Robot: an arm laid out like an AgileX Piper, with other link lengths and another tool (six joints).
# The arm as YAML. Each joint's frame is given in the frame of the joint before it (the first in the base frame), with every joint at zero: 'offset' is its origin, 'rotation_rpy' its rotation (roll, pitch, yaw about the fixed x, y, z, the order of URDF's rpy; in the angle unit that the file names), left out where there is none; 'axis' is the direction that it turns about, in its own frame. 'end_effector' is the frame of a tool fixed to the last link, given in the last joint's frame.
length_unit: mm
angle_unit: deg
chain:
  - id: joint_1
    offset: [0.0, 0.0, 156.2]
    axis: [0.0, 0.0, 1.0]
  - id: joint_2
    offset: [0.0, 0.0, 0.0]
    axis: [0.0, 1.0, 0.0]
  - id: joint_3
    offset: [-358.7, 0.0, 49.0]
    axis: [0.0, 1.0, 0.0]
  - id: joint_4
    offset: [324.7, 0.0, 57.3]
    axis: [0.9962, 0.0, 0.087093]
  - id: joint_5
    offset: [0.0, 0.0, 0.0]
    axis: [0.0, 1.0, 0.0]
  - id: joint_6
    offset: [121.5, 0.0, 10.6]
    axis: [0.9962, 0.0, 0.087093]
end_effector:
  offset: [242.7, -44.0, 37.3]
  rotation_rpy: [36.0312, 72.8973, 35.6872]
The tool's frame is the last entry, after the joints.
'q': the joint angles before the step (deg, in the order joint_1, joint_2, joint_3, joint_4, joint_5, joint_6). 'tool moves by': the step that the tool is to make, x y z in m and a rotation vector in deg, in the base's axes. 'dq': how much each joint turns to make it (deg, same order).
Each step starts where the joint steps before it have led.
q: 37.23, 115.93, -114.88, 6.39, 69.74, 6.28
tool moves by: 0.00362, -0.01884, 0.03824, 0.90, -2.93, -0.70
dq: -1.04, -4.07, 1.23, -0.83, -0.01, -0.46
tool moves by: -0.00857, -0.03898, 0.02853, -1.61, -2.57, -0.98
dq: -0.92, -6.08, 4.88, -2.68, 0.07, -0.31
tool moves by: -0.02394, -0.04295, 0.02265, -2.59, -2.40, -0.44
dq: -0.05, -7.75, 7.34, -3.48, -0.05, -0.13
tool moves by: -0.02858, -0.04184, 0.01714, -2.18, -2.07, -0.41
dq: -0.01, -7.90, 7.46, -2.98, 0.01, -0.05
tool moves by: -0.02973, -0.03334, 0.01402, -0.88, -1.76, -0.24
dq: 0.01, -7.44, 6.49, -1.74, 0.02, -0.04
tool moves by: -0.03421, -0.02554, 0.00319, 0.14, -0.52, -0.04
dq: 0.00, -7.03, 6.39, -0.19, 0.14, -0.01
